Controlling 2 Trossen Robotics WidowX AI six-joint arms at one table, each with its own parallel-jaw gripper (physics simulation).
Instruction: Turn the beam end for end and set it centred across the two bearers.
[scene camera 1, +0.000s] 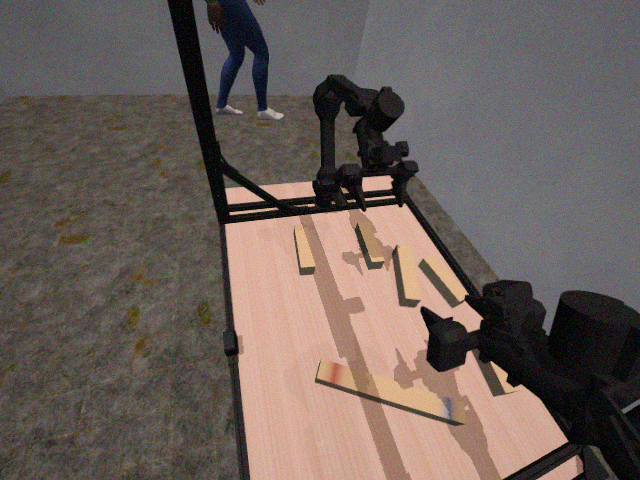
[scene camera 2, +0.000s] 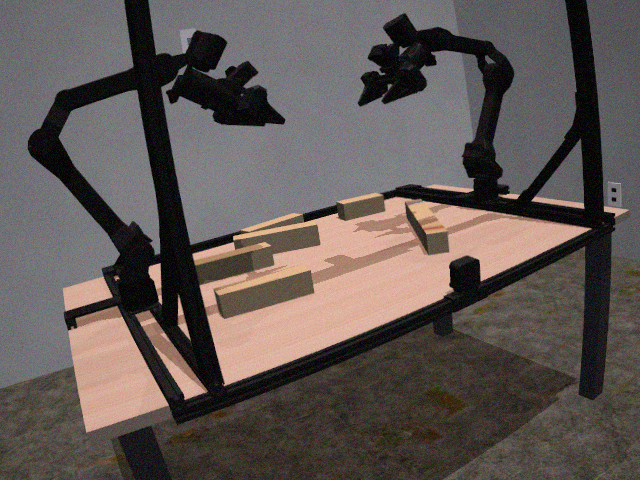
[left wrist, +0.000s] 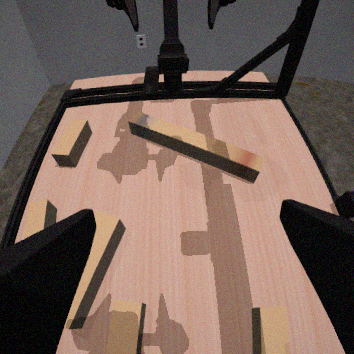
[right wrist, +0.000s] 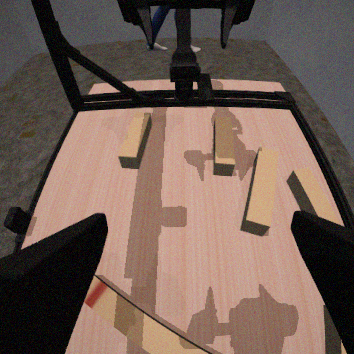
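Pixels of known places: left gripper, fingertip midpoint: (scene camera 1: 383, 209) (scene camera 2: 274, 123) (left wrist: 188, 214) (right wrist: 187, 45); right gripper, fingertip midpoint: (scene camera 1: 444, 302) (scene camera 2: 370, 103) (left wrist: 173, 26) (right wrist: 201, 222); left arm's base, link origin: (scene camera 1: 322, 202) (scene camera 2: 140, 307) (right wrist: 183, 95); right arm's base, link origin: (scene camera 2: 487, 199) (left wrist: 172, 87).
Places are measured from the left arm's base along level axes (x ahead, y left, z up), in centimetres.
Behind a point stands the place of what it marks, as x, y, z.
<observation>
The long wooden beam (scene camera 1: 392, 391) @(65.7, -3.5, 2.5) (scene camera 2: 424, 219) @(62.3, -7.7, 2.5) (left wrist: 195, 154) @(62.4, -4.5, -0.4) (right wrist: 145, 327) @(63.2, -6.4, 2.5) lies flat and slanted on the table. In scene camera 1 its red band is at the left end, its blue band at the right. Two shorter blocks, seemingly the bearers, lie apart and roughly parallel: one (scene camera 1: 305, 250) @(23.2, -12.9, 2.5) (scene camera 2: 263, 293) @(19.8, -14.8, 0.7) (left wrist: 274, 327) @(26.0, -13.3, 2.5) (right wrist: 134, 142) @(24.8, -12.3, 2.5), the other (scene camera 1: 369, 245) @(25.1, 8.4, 2.5) (scene camera 2: 235, 266) @(22.8, 7.4, 0.1) (left wrist: 125, 330) @(27.2, 8.8, 2.5) (right wrist: 224, 145) @(26.1, 9.3, 2.5) partly in shadow. My left gripper (scene camera 1: 382, 206) @(34.0, 0.0, 28.3) (scene camera 2: 273, 122) @(34.0, 0.0, 28.3) (left wrist: 188, 214) @(34.0, 0.0, 28.3) is open, empty, above the table. My right gripper (scene camera 1: 445, 303) @(57.6, 0.0, 29.1) (scene camera 2: 372, 103) @(57.6, 0.0, 29.1) (right wrist: 201, 222) @(57.6, 0.0, 29.1) is open, empty, raised above the table.
Beside the pair lie a larger block (scene camera 1: 407, 276) @(39.0, 14.9, 3.1) (scene camera 2: 279, 240) @(36.7, 14.0, 1.0) (right wrist: 262, 190) @(39.3, 15.3, 3.1) and a slanted block (scene camera 1: 442, 281) @(42.7, 26.0, 2.3) (right wrist: 315, 195) @(40.5, 27.6, 2.5). Another block (scene camera 1: 498, 377) @(70.5, 24.1, 2.8) (scene camera 2: 360, 207) @(66.5, 24.5, 0.8) (left wrist: 72, 142) @(65.6, 25.1, 2.8) lies near the wall-side edge. A black frame borders the table, with a small box (scene camera 1: 230, 342) @(46.5, -36.8, 3.6) (scene camera 2: 464, 273) @(44.4, -38.3, 1.9) on one rail.
</observation>
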